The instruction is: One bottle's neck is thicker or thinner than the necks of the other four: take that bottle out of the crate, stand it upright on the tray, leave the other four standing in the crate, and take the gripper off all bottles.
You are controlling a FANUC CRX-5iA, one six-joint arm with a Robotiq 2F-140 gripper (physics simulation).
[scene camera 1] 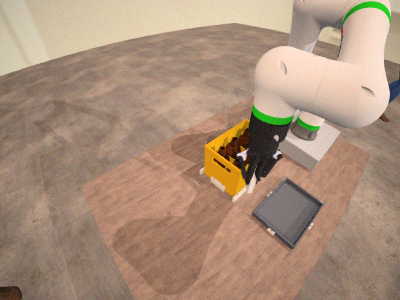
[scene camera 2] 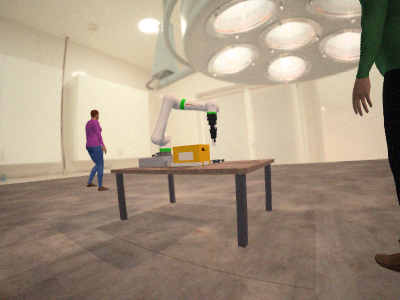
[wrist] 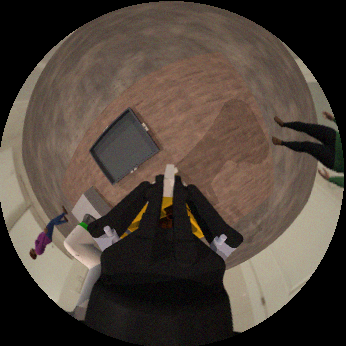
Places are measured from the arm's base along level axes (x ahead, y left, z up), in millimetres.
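Pixels of known places: gripper, fingertip midpoint: [scene camera 1: 248, 189] [scene camera 2: 214, 146] [wrist: 169, 170]; arm's base at its link origin: [scene camera 1: 303, 131].
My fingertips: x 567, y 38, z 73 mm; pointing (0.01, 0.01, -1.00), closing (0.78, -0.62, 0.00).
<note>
For each thing: its middle in the pictures, then the offset to it from my fingertips. Level surfaces: height alone.
- yellow crate at the middle of its body: [wrist: 157, 217] [scene camera 1: 241, 156] [scene camera 2: 191, 155] dx -160, dy -151, dz -70 mm
- dark grey tray at the middle of its body: [wrist: 118, 148] [scene camera 1: 289, 209] [scene camera 2: 209, 161] dx -142, dy +139, dz -145 mm
- wooden table at its surface level: dz -158 mm
The yellow crate [scene camera 1: 224, 176] [scene camera 2: 197, 153] [wrist: 195, 225] stands on the table. Several brown bottles [scene camera 1: 231, 149] [wrist: 166, 221] are inside it, partly hidden by the crate walls and the gripper; their neck widths cannot be compared. The dark grey tray [scene camera 1: 287, 210] [scene camera 2: 218, 161] [wrist: 125, 145] lies flat beside the crate, with no bottle on it. My gripper [scene camera 1: 251, 185] [scene camera 2: 214, 144] [wrist: 169, 170] is shut, its pale fingertips together with nothing between them. It hangs above the table near the crate's tray side and hides part of the crate in scene camera 1.
The robot's grey base block [scene camera 1: 310, 148] [scene camera 2: 152, 162] [wrist: 92, 206] stands behind the crate and tray. The wooden table [scene camera 1: 150, 200] [scene camera 2: 200, 168] [wrist: 175, 95] bears them all. A person in purple [scene camera 2: 94, 131] [wrist: 42, 241] and one in green [scene camera 2: 382, 40] [wrist: 337, 155] stand away from the table.
</note>
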